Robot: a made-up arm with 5 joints.
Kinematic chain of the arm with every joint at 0, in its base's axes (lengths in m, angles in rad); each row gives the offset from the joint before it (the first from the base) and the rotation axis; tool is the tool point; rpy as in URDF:
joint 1: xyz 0.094 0 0.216 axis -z
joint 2: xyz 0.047 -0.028 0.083 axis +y
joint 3: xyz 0.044 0 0.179 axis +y
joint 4: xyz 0.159 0 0.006 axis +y
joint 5: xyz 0.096 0.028 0 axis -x
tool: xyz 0 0 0 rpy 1.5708 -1.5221 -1.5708
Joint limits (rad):
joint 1: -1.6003..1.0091
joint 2: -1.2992..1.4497
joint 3: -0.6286..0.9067
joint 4: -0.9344..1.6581
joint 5: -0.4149..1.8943
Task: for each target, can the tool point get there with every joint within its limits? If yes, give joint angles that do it. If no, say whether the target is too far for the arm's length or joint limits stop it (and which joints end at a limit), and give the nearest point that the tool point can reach.
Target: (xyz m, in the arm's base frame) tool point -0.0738 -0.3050 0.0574
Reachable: no: joint limits stop it (at a limit: joint 1) | nearest point 0.1839 -0.1428 0.0574 | short by 0.304 m
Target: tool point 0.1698 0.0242 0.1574
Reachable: yes | joints -0.3095 1.2277 0.7368 1.0598 1.3016
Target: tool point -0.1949 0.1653 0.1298
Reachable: no: joint limits stop it (at a limit: joint 1) | nearest point 0.0889 0.1737 0.1298 | short by 0.284 m
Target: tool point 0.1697 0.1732 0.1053
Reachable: yes | joints -1.1587 1.0023 0.7362 -0.0431 -0.1930
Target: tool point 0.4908 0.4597 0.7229
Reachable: no: too far | nearest point 0.3440 0.2896 0.5529 | short by 0.282 m
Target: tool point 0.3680 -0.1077 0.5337
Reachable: yes | joints 0.3745 -0.2529 0.1420 -0.1718 0.7547
